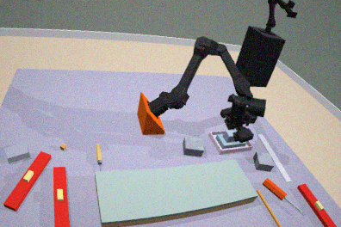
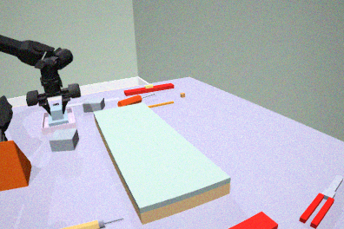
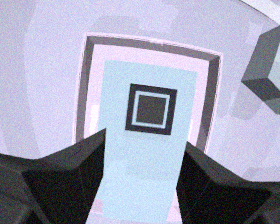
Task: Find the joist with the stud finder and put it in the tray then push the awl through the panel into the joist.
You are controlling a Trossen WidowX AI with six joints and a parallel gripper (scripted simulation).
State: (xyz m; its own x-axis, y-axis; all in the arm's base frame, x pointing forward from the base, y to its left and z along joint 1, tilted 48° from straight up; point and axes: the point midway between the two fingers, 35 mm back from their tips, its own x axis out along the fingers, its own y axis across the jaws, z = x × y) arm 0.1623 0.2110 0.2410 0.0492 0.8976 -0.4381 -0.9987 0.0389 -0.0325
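My gripper tip is now 1 cm to the right of the stud finder and 2 cm below it. Also, from my gripper tip: white ruler 12 cm ahead, 17 cm to the left, 3 cm below; then yellow pencil 35 cm ahead, 3 cm to the right, 3 cm below; then pale pink tray 1 cm to the right, 2 cm below.
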